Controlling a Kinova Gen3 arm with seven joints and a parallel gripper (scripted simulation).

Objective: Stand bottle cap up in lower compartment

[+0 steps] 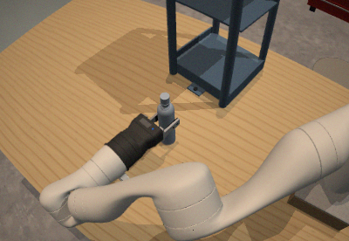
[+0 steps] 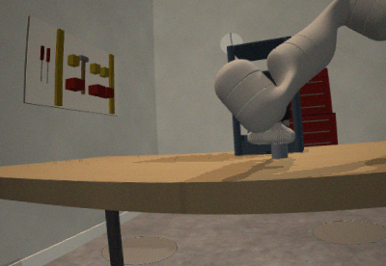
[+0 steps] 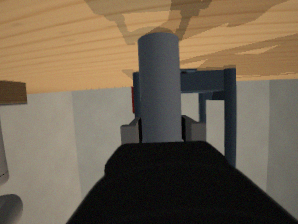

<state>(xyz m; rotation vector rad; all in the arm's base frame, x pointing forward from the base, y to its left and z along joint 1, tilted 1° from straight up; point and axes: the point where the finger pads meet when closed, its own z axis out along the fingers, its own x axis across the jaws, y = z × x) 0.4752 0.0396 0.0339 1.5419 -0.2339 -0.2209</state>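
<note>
Now: hand 30 mm below the grey bottle. Round my hand: shelving unit: 310 mm to the right, 100 mm above, 30 mm behind.
</note>
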